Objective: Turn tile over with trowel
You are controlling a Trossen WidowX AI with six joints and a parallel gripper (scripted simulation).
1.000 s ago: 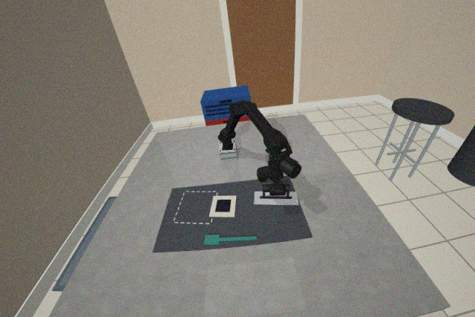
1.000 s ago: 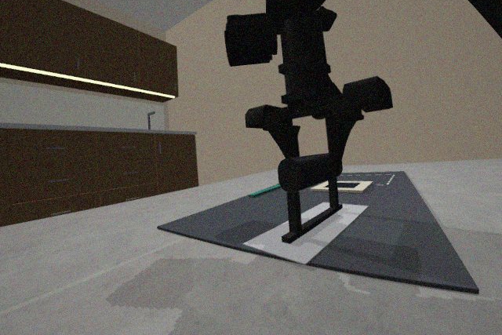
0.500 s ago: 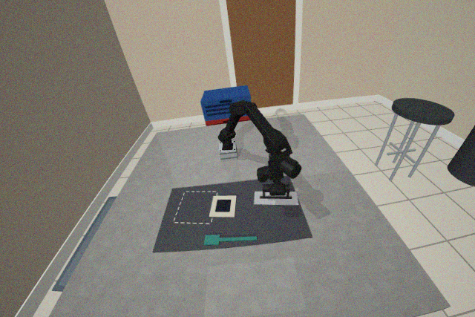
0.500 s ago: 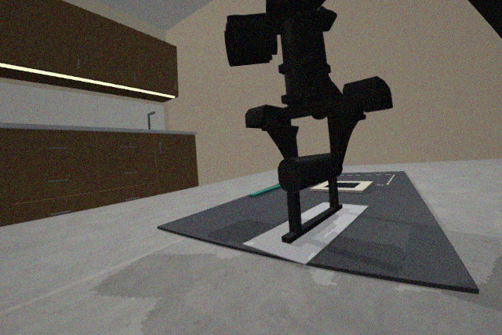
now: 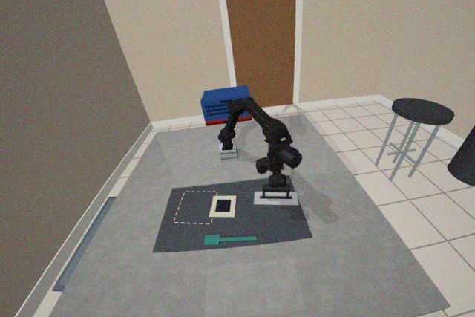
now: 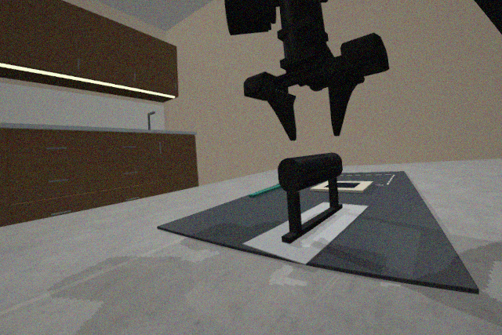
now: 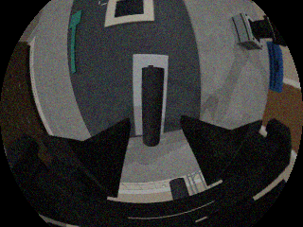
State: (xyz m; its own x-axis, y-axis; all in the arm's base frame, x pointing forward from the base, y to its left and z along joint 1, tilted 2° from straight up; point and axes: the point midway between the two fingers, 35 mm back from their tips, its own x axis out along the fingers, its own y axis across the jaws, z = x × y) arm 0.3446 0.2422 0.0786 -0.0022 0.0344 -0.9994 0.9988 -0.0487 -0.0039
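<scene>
The grey plate tool is 7 cm below my gripper tip and 2 cm to the right of it. From my gripper tip the other things lie so: dark mat 21 cm to the right, 13 cm below, 5 cm ahead; teal trowel 23 cm to the right, 19 cm ahead, 11 cm below; cream tile 25 cm to the right, 11 cm below, 3 cm ahead.
</scene>
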